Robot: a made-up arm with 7 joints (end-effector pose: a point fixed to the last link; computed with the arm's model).
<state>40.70 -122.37 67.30 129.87 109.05 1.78 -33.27</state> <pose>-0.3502 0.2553 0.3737 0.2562 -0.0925 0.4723 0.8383</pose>
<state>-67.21 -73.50 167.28 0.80 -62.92 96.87 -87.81</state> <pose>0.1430 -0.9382 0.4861 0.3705 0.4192 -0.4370 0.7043</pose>
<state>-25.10 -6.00 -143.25 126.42 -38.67 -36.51 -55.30</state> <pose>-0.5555 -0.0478 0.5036 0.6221 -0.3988 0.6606 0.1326</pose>
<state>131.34 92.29 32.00 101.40 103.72 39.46 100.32</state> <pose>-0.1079 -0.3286 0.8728 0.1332 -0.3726 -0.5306 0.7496</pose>
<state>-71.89 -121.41 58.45 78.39 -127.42 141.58 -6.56</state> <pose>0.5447 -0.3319 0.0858 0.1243 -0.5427 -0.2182 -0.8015</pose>
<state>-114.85 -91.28 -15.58 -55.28 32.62 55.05 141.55</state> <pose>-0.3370 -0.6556 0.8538 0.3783 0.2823 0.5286 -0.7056</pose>
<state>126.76 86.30 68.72 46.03 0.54 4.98 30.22</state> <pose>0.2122 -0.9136 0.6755 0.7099 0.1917 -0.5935 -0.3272</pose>
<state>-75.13 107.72 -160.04 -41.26 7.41 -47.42 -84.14</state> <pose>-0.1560 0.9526 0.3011 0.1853 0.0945 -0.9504 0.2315</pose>
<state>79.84 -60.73 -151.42 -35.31 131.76 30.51 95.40</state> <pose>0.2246 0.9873 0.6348 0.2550 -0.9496 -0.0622 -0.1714</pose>
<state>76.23 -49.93 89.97 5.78 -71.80 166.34 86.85</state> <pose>0.2895 0.4907 0.9347 0.9685 0.2275 0.0975 -0.0271</pose>
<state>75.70 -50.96 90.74 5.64 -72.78 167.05 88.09</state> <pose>0.2976 0.4969 0.9236 0.9689 0.2274 0.0948 -0.0248</pose>
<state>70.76 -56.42 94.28 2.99 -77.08 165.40 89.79</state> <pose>0.3738 0.5013 0.8714 0.9755 0.1796 0.0975 -0.0812</pose>
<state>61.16 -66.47 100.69 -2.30 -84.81 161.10 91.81</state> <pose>0.5204 0.4672 0.7641 0.9694 0.0736 0.1208 -0.2008</pose>
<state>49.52 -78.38 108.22 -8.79 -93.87 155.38 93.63</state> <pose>0.6750 0.3610 0.6186 0.9206 -0.0641 0.1789 -0.3412</pose>
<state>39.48 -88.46 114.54 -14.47 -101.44 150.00 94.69</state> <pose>0.7686 0.2219 0.4832 0.8382 -0.1826 0.2551 -0.4461</pose>
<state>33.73 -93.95 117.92 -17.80 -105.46 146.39 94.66</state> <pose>0.8003 0.1275 0.4063 0.7720 -0.2480 0.3088 -0.4972</pose>
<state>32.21 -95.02 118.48 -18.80 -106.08 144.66 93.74</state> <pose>0.8069 0.1006 0.3918 0.7474 -0.2679 0.3251 -0.5137</pose>
